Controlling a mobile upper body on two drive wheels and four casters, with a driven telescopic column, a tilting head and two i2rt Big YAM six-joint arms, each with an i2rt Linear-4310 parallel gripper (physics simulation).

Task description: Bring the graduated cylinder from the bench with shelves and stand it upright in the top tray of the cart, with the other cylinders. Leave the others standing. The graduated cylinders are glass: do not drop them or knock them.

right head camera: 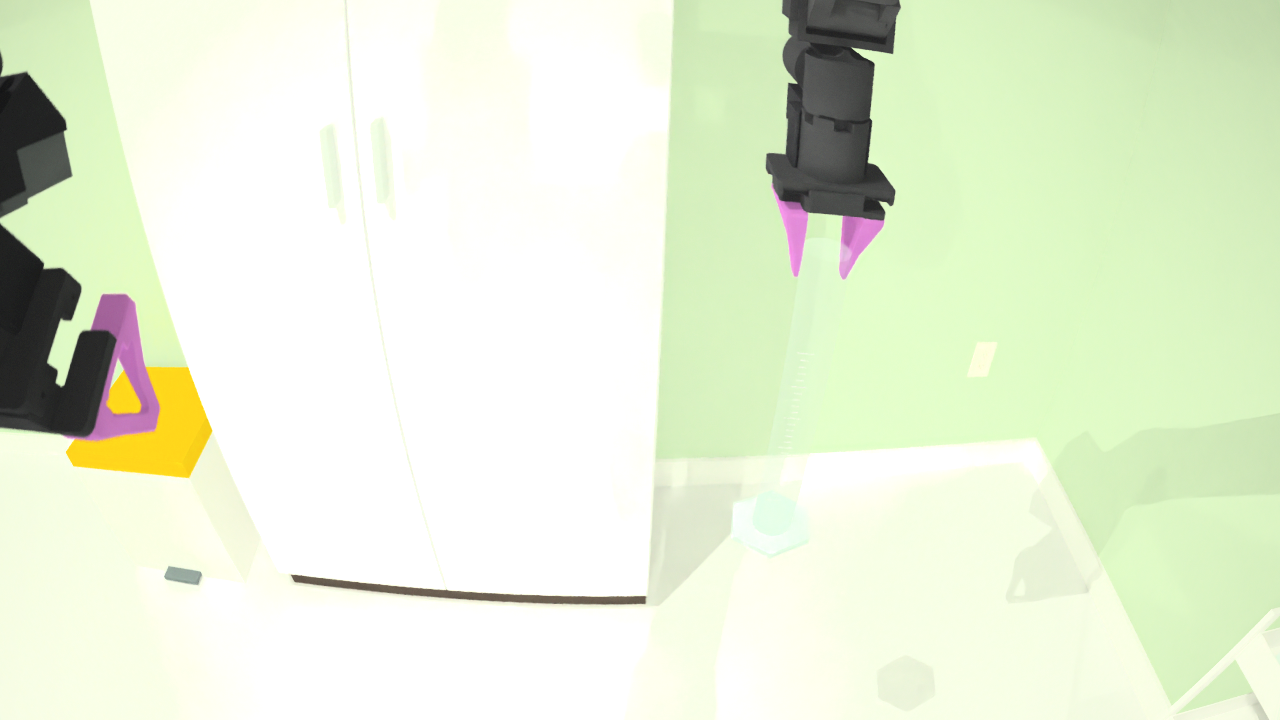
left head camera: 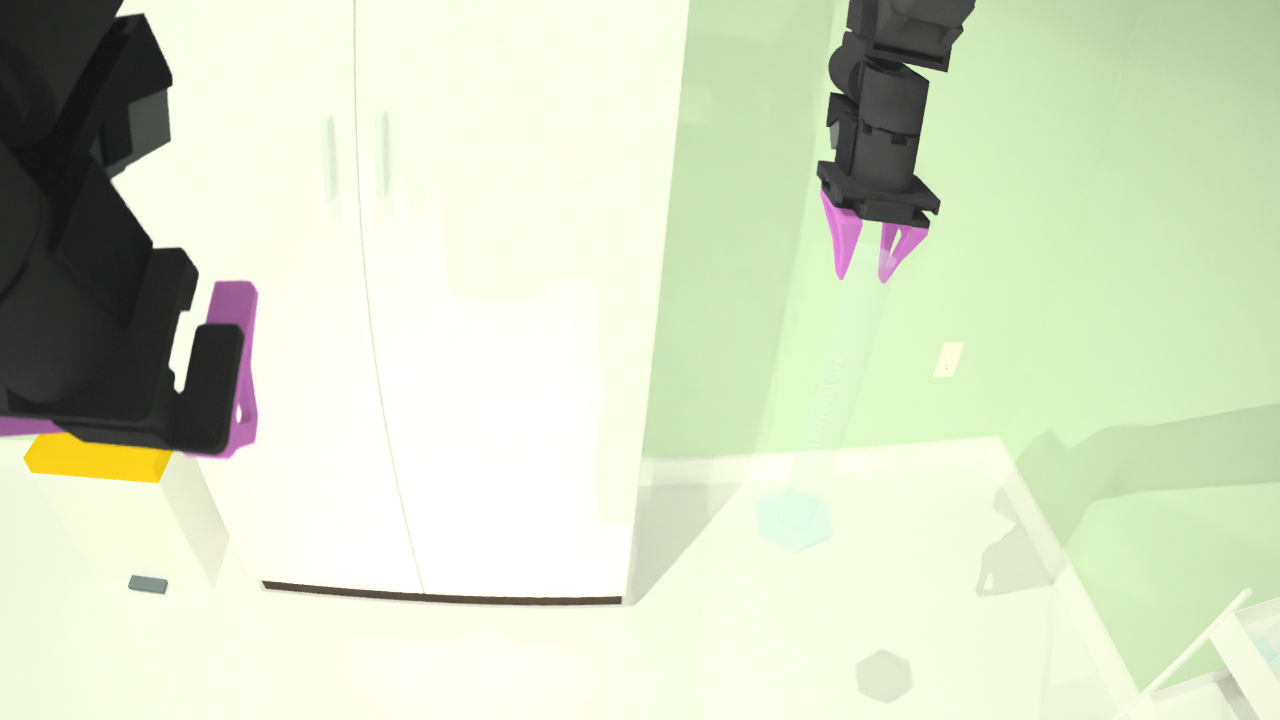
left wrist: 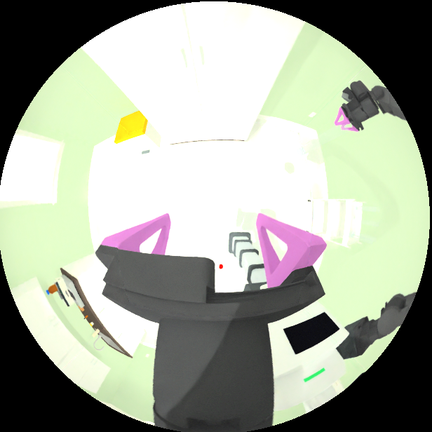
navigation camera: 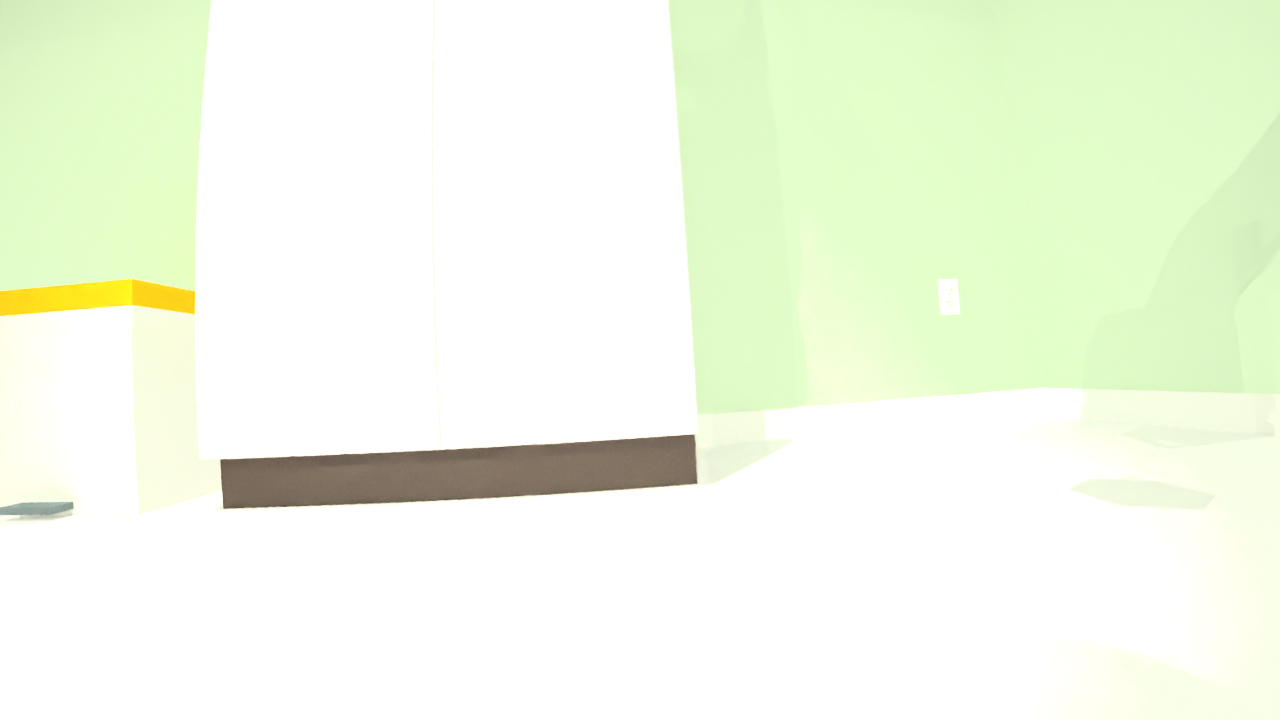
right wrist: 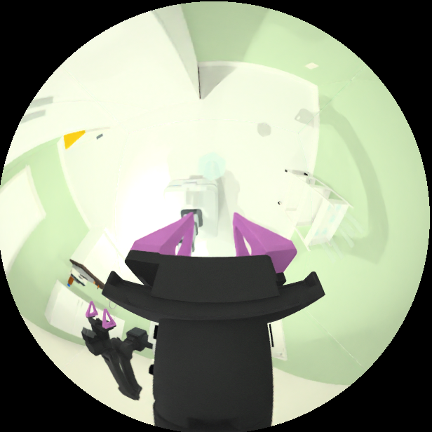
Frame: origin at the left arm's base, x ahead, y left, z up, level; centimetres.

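Where they show: left gripper, fingertip midpoint: (right head camera: pixel 94 413) (left head camera: pixel 170 422); right gripper, fingertip midpoint: (right head camera: pixel 818 274) (left head camera: pixel 860 278).
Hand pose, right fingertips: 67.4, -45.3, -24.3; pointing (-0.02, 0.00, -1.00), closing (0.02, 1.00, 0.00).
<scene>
After its pixels a point has its place, as x, y, z.
My right gripper (left head camera: pixel 861 279) {67.4, -45.3, -24.3} (right head camera: pixel 819 275) {67.4, -45.3, -24.3} (right wrist: pixel 213 217) is shut on the top of a clear graduated cylinder (left head camera: pixel 827 394) {64.2, -43.3, -35.1} (right head camera: pixel 792 402) {63.8, -43.7, -35.6}, which hangs nearly upright with its pale cyan hexagonal base (left head camera: pixel 793 519) {63.6, -43.7, -51.9} (right head camera: pixel 769 524) {63.5, -44.0, -51.9} (right wrist: pixel 212 166) down, above the floor. The glass is faint between the fingers. My left gripper (left wrist: pixel 213 217) (right wrist: pixel 97 304) is wide open and empty. The white cart (left head camera: pixel 1244 658) {38.5, -125.4, -70.7} (left wrist: pixel 327 215) (right wrist: pixel 316 220) stands at the right of the head and wrist views. Other clear cylinders (right wrist: pixel 352 222) stand in its top tray, partly faint; in the head views most of the cart is cut off.
A tall white cabinet (left head camera: pixel 501 268) {110.0, -10.4, -49.1} (right head camera: pixel 519 313) {110.1, -12.5, -56.9} (navigation camera: pixel 447 223) {109.3, 8.7, -90.4} stands in front. Left of it is a low white unit with a yellow top (left head camera: pixel 98 456) {111.0, 89.5, -95.7} (right head camera: pixel 170 447) {113.7, 78.4, -95.6} (navigation camera: pixel 134 295) {109.6, 72.3, -98.8}. A small grey block (left head camera: pixel 147 584) {106.1, 92.2, -137.8} lies before that. Green walls meet in a corner behind.
</scene>
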